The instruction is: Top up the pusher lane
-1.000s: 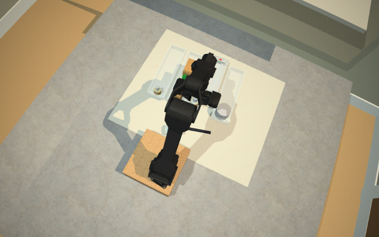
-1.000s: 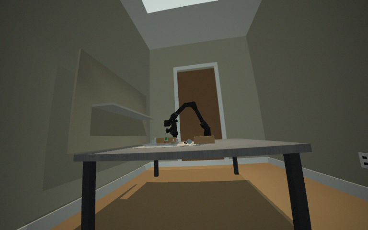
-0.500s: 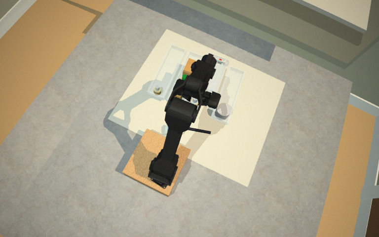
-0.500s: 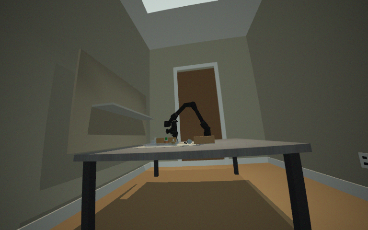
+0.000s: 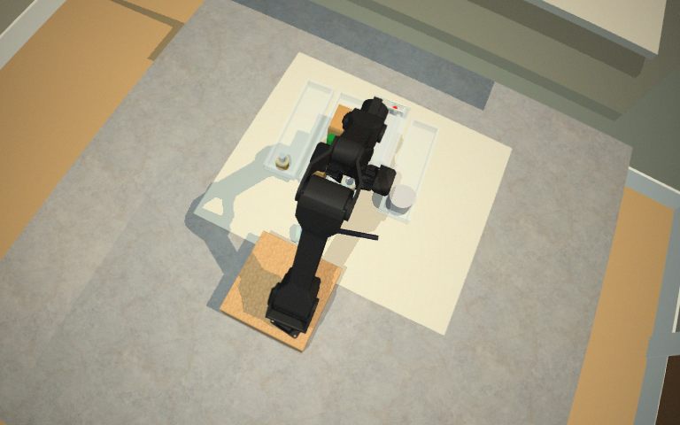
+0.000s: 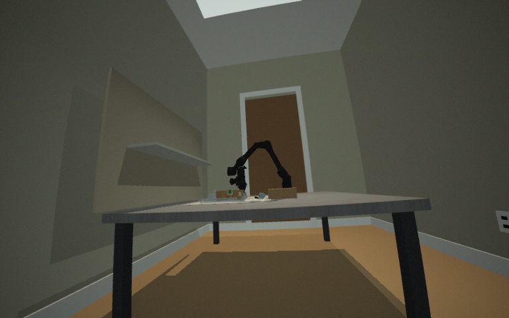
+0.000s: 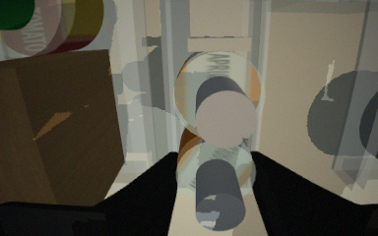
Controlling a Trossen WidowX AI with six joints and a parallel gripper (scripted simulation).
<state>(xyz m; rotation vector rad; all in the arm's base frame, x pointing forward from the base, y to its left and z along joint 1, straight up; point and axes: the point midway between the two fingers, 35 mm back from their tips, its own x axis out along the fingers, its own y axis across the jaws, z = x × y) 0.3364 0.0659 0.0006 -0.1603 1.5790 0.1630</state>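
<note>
Right now the dark rod is 9 cm behind my gripper tip, 6 cm to the right of it and 2 cm below it. From my gripper tip the other things lie so: wide grey cylinder: 4 cm ahead, 12 cm to the right; then small jar: 4 cm behind, 16 cm to the left.
</note>
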